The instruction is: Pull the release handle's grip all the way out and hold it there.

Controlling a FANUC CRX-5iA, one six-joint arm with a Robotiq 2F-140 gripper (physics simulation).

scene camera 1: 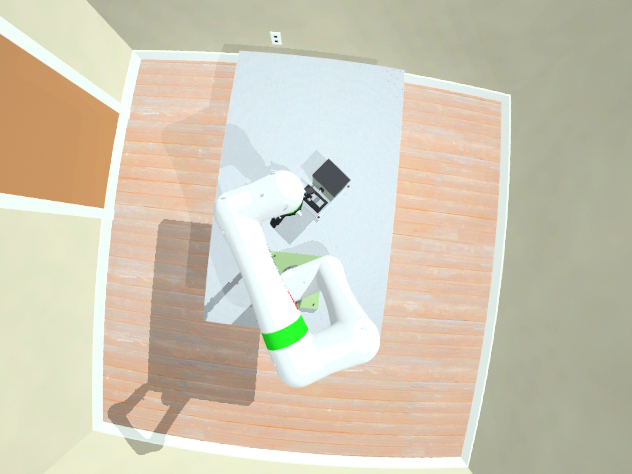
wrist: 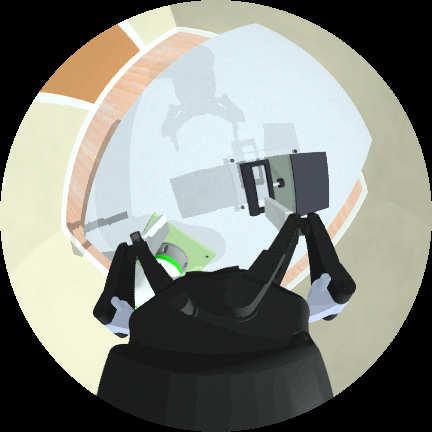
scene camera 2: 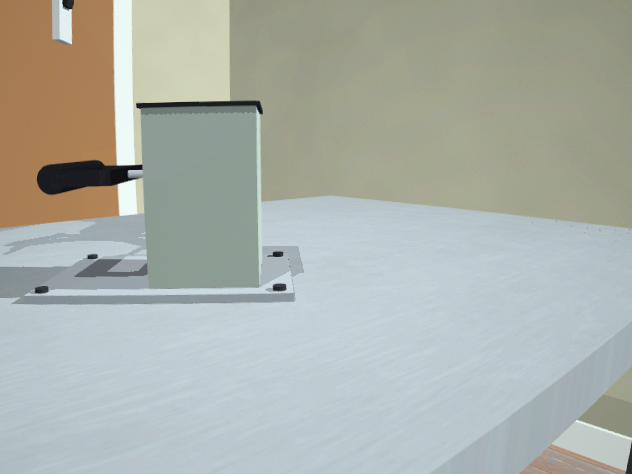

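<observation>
The release handle's black frame-shaped grip (scene camera 1: 312, 205) (scene camera 2: 71, 176) (wrist: 251, 190) stands out level from the side of a grey-green box with a dark lid (scene camera 1: 330, 177) (scene camera 2: 201, 198) (wrist: 310, 182). A short pale rod (scene camera 2: 134, 173) shows between grip and box. My gripper (scene camera 1: 292, 208) (wrist: 214, 214) is wide open and empty. In the wrist view its right finger pad overlaps the near end of the grip, with the left pad far to the left. One fingertip (scene camera 2: 62, 22) shows above the grip in the second scene view. I cannot tell whether any finger touches the grip.
The box stands on a pale base plate (scene camera 2: 168, 294) with black bolts, on the light table (scene camera 1: 316, 102) (scene camera 2: 408, 331) (wrist: 240, 75). The arm's green mounting plate (scene camera 1: 312, 304) (wrist: 200, 250) is on the same table. The white arm covers part of the scene from above.
</observation>
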